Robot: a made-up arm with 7 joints. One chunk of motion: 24 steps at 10 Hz.
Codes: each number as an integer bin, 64 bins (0 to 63) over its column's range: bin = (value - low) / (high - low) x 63, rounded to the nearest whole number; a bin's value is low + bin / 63 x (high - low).
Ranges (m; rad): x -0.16..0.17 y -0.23..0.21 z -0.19..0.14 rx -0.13..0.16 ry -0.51..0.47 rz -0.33..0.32
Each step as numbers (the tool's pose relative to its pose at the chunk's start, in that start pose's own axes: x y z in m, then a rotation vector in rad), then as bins.
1 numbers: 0.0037 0.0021 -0.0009 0.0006 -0.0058 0.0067
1 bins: 31 33 36 28 32 33
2 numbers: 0.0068 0.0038 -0.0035 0.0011 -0.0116 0.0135
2 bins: 32 33 36 28 32 33
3 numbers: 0.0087 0.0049 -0.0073 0.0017 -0.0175 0.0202
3 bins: 32 34 35 29 32 34
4 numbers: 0.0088 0.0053 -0.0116 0.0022 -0.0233 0.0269
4 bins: 32 34 34 29 31 35
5 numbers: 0.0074 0.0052 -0.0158 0.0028 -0.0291 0.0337
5 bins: 32 34 33 29 31 35
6 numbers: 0.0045 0.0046 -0.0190 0.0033 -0.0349 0.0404
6 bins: 31 34 33 29 31 36
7 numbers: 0.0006 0.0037 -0.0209 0.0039 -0.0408 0.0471
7 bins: 31 33 32 29 30 37
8 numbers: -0.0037 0.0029 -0.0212 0.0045 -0.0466 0.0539
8 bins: 30 33 32 29 30 37
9 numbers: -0.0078 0.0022 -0.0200 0.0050 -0.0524 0.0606
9 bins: 29 33 32 29 29 38
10 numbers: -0.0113 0.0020 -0.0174 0.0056 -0.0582 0.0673
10 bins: 28 33 33 29 29 39
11 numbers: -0.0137 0.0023 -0.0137 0.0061 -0.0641 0.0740
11 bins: 28 33 34 30 29 39
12 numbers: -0.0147 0.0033 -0.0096 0.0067 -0.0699 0.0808
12 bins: 28 33 34 30 28 40
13 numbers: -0.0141 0.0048 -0.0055 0.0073 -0.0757 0.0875
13 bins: 28 34 35 30 28 40
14 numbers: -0.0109 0.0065 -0.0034 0.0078 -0.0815 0.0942
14 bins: 28 34 36 30 28 41
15 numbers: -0.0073 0.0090 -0.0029 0.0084 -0.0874 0.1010
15 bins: 29 34 36 30 27 42
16 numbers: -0.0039 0.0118 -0.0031 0.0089 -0.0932 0.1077
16 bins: 30 35 36 30 27 42
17 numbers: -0.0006 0.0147 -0.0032 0.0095 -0.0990 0.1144
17 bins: 30 35 36 30 26 43
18 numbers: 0.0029 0.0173 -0.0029 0.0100 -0.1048 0.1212
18 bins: 31 35 36 30 26 44
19 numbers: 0.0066 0.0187 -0.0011 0.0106 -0.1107 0.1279
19 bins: 32 36 36 31 26 44
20 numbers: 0.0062 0.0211 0.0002 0.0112 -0.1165 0.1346
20 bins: 32 36 36 31 25 45
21 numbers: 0.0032 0.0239 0.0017 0.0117 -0.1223 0.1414
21 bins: 31 36 37 31 25 46
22 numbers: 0.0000 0.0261 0.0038 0.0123 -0.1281 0.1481
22 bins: 31 37 37 31 25 46
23 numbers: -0.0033 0.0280 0.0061 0.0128 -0.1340 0.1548
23 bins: 30 37 37 31 24 47
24 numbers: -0.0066 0.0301 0.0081 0.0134 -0.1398 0.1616
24 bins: 29 37 38 31 24 48
